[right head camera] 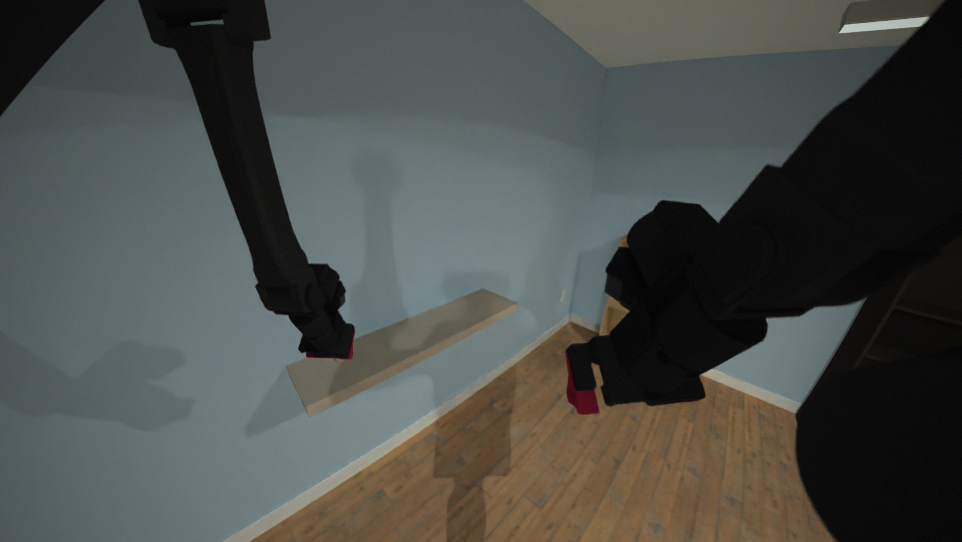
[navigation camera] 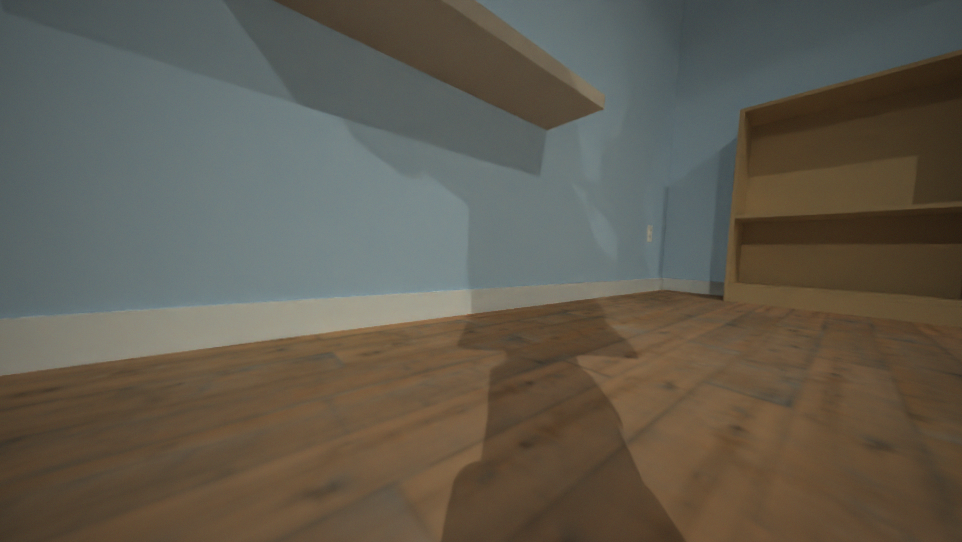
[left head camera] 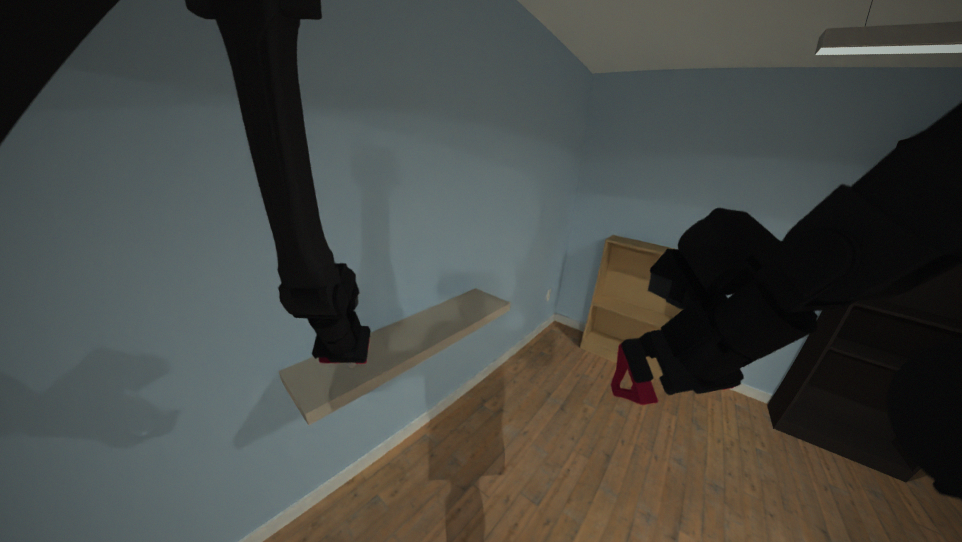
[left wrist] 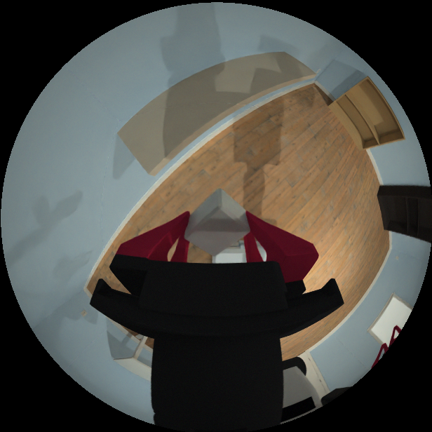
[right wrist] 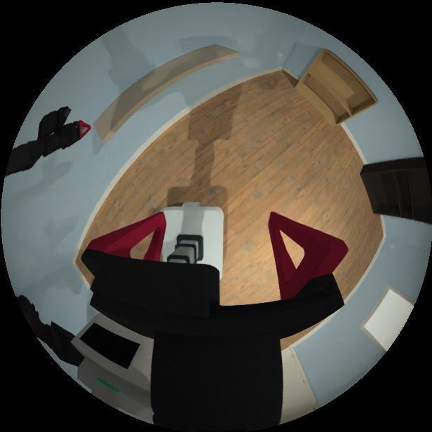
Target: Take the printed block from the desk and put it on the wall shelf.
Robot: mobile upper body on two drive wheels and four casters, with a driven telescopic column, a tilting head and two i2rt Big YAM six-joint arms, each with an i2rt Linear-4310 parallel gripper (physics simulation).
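Observation:
The wall shelf (left head camera: 417,343) (right head camera: 424,342) (left wrist: 200,100) (right wrist: 150,85) (navigation camera: 471,53) is a long beige board on the blue wall. My left gripper (left head camera: 343,361) (right head camera: 329,356) (left wrist: 216,216) is shut on the grey printed block (left wrist: 217,232), which sits between its red fingertips. In both head views this gripper overlaps the picture-left end of the shelf and mostly hides the block. In the left wrist view the shelf shows beyond the block, separated from it in the picture. My right gripper (right wrist: 216,217) is open and empty, well to the right of the shelf in the head views.
A wooden bookcase (left head camera: 597,289) (navigation camera: 807,298) stands in the far corner. A dark shelf unit (left head camera: 794,390) stands at the right. The white robot base (right wrist: 212,225) lies below the right gripper. A white board (right wrist: 390,320) hangs on the wall at the right wrist view's lower right.

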